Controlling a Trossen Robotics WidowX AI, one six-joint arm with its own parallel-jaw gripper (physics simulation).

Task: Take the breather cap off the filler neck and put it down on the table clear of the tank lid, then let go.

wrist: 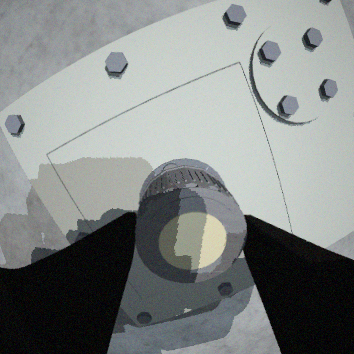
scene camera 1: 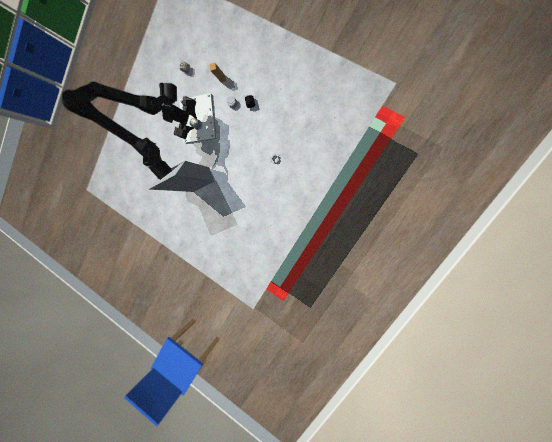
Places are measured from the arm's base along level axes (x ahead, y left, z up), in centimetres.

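Where they show: gripper, fingertip midpoint: point(wrist: 188, 222) point(scene camera 1: 194, 123); arm's base, link origin: point(scene camera 1: 164, 174).
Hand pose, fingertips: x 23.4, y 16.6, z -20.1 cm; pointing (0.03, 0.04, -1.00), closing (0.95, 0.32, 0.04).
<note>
Each offset is from my fingertips to the top centre of the thing. "pt": to the spot under its first point. Level surfaces: height alone.
The tank lid @[pt dx +10.3, dy +1.8, dz -2.8 cm] point(scene camera 1: 206, 106) point(wrist: 160, 115) is a pale plate with hex bolts, lying on the table. The breather cap @[dx +0.0, dy -0.1, dz +1.5 cm] point(scene camera 1: 195, 122) point(wrist: 192, 241) is a grey round cap with a pale disc on top and stands over the lid. A ribbed band shows under its upper edge in the wrist view; the filler neck is mostly hidden beneath it, and I cannot tell whether the cap is seated or slightly raised. My gripper point(scene camera 1: 193, 120) point(wrist: 188, 222) is shut on the breather cap, with one black finger against each side of it.
On the table @[dz -4.3 cm] point(scene camera 1: 300, 100) stand a small grey part @[dx +17.9, dy +23.5, dz +0.5 cm] point(scene camera 1: 184, 66), an orange block @[dx +26.3, dy +3.6, dz +6.6 cm] point(scene camera 1: 216, 70), a pale cylinder @[dx +20.4, dy -8.6, dz -1.0 cm] point(scene camera 1: 232, 102) and a black cylinder @[dx +26.3, dy -16.6, dz +0.3 cm] point(scene camera 1: 250, 101) beyond the lid. A small ring-like part @[dx +13.6, dy -44.6, dz -2.7 cm] point(scene camera 1: 272, 160) lies further right. A dark grey angled panel point(scene camera 1: 187, 177) is near the arm.
</note>
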